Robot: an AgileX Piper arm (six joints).
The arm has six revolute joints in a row. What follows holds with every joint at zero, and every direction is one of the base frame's. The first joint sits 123 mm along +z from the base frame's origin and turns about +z. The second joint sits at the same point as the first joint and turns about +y. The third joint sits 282.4 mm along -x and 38.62 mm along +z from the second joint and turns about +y. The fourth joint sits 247.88 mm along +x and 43.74 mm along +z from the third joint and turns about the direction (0.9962, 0, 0.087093). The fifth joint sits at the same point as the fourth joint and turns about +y. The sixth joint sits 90.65 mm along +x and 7.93 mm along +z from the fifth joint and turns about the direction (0.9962, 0, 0.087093). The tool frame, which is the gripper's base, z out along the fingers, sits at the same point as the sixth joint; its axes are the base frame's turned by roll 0, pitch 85.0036 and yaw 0 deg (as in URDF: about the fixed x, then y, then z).
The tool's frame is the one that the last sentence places.
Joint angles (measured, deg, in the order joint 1, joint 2, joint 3, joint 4, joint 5, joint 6), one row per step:
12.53, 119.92, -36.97, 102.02, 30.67, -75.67
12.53, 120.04, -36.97, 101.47, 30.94, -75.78
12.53, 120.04, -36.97, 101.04, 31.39, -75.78
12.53, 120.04, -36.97, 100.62, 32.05, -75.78
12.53, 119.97, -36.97, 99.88, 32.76, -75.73
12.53, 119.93, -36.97, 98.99, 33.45, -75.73
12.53, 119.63, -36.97, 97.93, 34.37, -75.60
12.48, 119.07, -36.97, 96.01, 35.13, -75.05
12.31, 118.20, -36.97, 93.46, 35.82, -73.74
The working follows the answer.
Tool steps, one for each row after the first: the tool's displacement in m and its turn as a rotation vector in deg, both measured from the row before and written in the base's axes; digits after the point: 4 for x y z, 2 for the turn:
-0.0007, 0.0003, -0.0004, 0.11, 0.03, 0.68
-0.0004, 0.0006, 0.0003, 0.35, -0.01, 0.51
-0.0005, 0.0009, 0.0005, 0.56, 0.00, 0.54
-0.0007, 0.0009, 0.0008, 0.57, -0.05, 0.83
-0.0009, 0.0009, 0.0006, 0.50, -0.05, 1.01
-0.0007, 0.0012, 0.0021, 0.76, -0.20, 1.12
-0.0010, 0.0008, 0.0030, 0.52, -0.23, 1.56
-0.0010, 0.0001, 0.0042, 0.42, -0.08, 1.45

Tool pose at each row, in the base's axes (x y z in m, rotation vector in deg; rounded; the steps above come from the unrounded poses):
0.2576, 0.1037, 0.0333, 15.20, 164.55, 51.03
0.2569, 0.1041, 0.0329, 14.27, 164.81, 51.31
0.2565, 0.1046, 0.0332, 13.57, 164.86, 51.91
0.2560, 0.1055, 0.0337, 12.85, 164.84, 52.82
0.2553, 0.1064, 0.0345, 11.70, 164.88, 53.78
0.2544, 0.1073, 0.0352, 10.28, 165.00, 54.68
0.2537, 0.1085, 0.0373, 8.63, 164.89, 55.94
0.2527, 0.1093, 0.0402, 6.32, 164.98, 56.90
0.2517, 0.1093, 0.0444, 4.24, 165.20, 57.72

